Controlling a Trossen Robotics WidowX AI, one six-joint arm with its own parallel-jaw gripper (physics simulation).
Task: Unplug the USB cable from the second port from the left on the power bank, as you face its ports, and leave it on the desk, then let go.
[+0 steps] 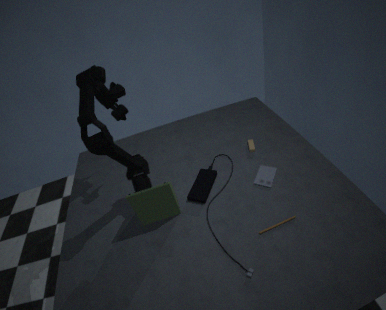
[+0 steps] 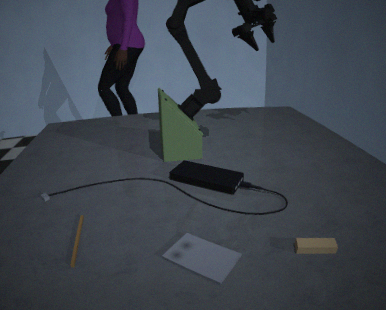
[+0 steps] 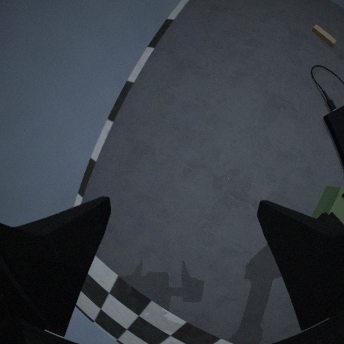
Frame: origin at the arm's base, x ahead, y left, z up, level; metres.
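Where they show: gripper, fingertip midpoint: [image 2: 265, 46] [image 3: 186, 207]; arm's base at its link origin: [image 1: 143, 190] [image 2: 185, 112].
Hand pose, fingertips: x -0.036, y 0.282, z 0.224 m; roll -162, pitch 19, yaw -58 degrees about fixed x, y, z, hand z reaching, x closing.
Things, the pixels of their top centre, and the offset from my fingertips. "spot": a spot on its surface instead. Level surfaces: height alone.
- black power bank at its top centre: [image 2: 206, 172] [image 1: 202, 183] 0.281 m ahead, 0.241 m right, 0.318 m down
- desk at its surface level: 0.340 m down
- dark plug at its top centre: [image 2: 248, 184] [image 3: 330, 101] [image 1: 210, 166] 0.341 m ahead, 0.143 m right, 0.325 m down
- pale connector at a spot on its surface: [image 2: 45, 197] [image 1: 252, 269] spot: 0.361 m ahead, 0.665 m right, 0.330 m down
- wooden block at its top centre: [image 2: 317, 242] [image 3: 324, 33] [image 1: 251, 144] 0.583 m ahead, 0.064 m right, 0.323 m down
- pale flat card at its top centre: [image 2: 202, 255] [image 1: 265, 175] 0.566 m ahead, 0.283 m right, 0.334 m down
- orange stick at its top centre: [image 2: 77, 237] [image 1: 277, 224] 0.510 m ahead, 0.530 m right, 0.333 m down
A black power bank [image 1: 202, 185] [image 2: 206, 176] [image 3: 338, 131] lies flat on the desk [image 1: 150, 270] [image 2: 115, 220] [image 3: 210, 115]. The dark plug [image 1: 211, 167] [image 2: 246, 185] [image 3: 331, 104] of the USB cable [image 1: 232, 172] [image 2: 287, 202] is at the power bank's port end, in line with it. The ports are too small to tell which one holds it. The cable curves round to a pale connector [image 1: 249, 273] [image 2: 45, 197] lying on the desk. My gripper [image 1: 121, 116] [image 2: 265, 46] [image 3: 186, 207] is open and empty, high above the desk, well away from the power bank and cable.
A green wedge-shaped mount [image 1: 155, 205] [image 2: 177, 140] [image 3: 328, 201] carries the arm's base beside the power bank. A wooden block [image 1: 251, 145] [image 2: 316, 246] [image 3: 324, 35], a pale flat card [image 1: 265, 176] [image 2: 202, 257] and an orange stick [image 1: 277, 225] [image 2: 77, 241] lie on the desk. A person [image 2: 122, 45] stands behind it.
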